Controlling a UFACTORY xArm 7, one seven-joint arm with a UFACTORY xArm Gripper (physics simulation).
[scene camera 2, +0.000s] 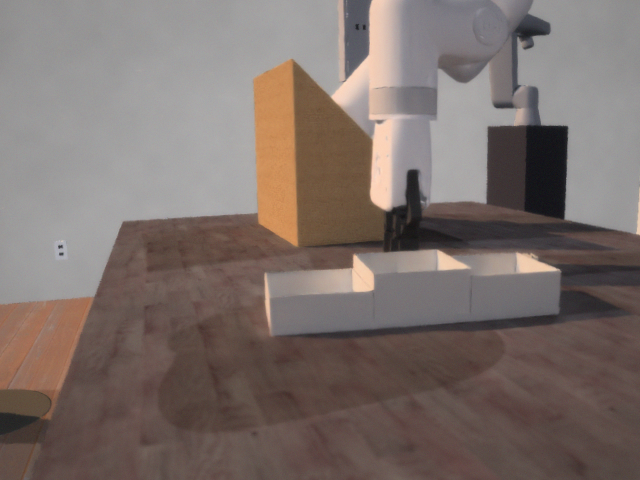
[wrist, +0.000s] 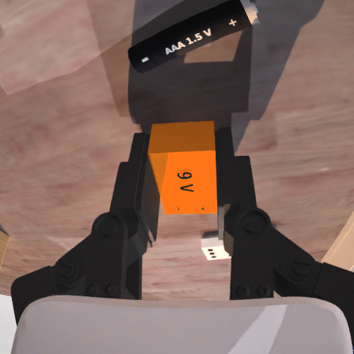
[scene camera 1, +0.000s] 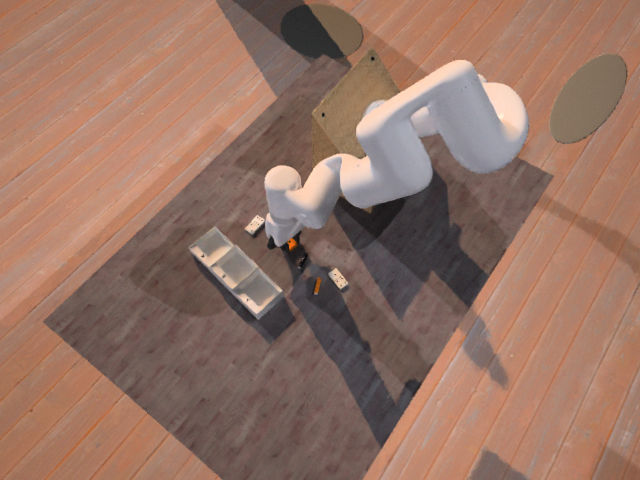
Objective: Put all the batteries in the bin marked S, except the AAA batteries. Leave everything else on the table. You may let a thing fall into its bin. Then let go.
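Places are measured from the arm's base along level axes (x ahead, y left, z up), in metres.
Where they show: gripper, fingertip midpoint: (scene camera 1: pixel 289 244); arm's base, origin of the base link: (scene camera 2: pixel 334 135).
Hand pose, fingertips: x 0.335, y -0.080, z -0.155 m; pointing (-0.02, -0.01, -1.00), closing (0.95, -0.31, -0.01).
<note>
Things, the pixels of their top centre, and the offset from my fingertips.
- orange 9 V battery, middle of its top: (scene camera 1: pixel 287 239) 0.014 m up, 0.003 m back, 0.009 m right
- black battery, middle of its top: (scene camera 1: pixel 302 260) 0.007 m up, 0.026 m ahead, 0.053 m left
- small orange stick-shaped thing, middle of its top: (scene camera 1: pixel 317 285) 0.007 m up, 0.069 m ahead, 0.119 m left
- white domino, middle of its top: (scene camera 1: pixel 254 224) 0.004 m up, 0.005 m back, 0.108 m right
My gripper (scene camera 1: pixel 284 244) (scene camera 2: pixel 401 246) (wrist: pixel 185 151) is shut on the orange 9 V battery (scene camera 1: pixel 292 244) (wrist: pixel 192 167), with a finger against each side, low over the table. A black battery (scene camera 1: pixel 302 260) (wrist: pixel 190 36) marked AAA 1.5 V lies beyond it. A small orange stick-shaped thing (scene camera 1: pixel 317 286) lies farther off; its label is too small to read. Three joined white bins stand beside: a left one (scene camera 2: pixel 320 313), a taller middle one (scene camera 2: pixel 421 298) and a right one (scene camera 2: pixel 516 292) in the second scene view. Their letters cannot be read.
A white domino (scene camera 1: pixel 254 225) (wrist: pixel 216 249) lies near the gripper, partly hidden by a finger in the wrist view. Another domino (scene camera 1: pixel 338 279) lies beside the small orange thing. A large tan wedge-shaped block (scene camera 1: pixel 345 100) (scene camera 2: pixel 330 186) stands behind the gripper, by the arm's base.
</note>
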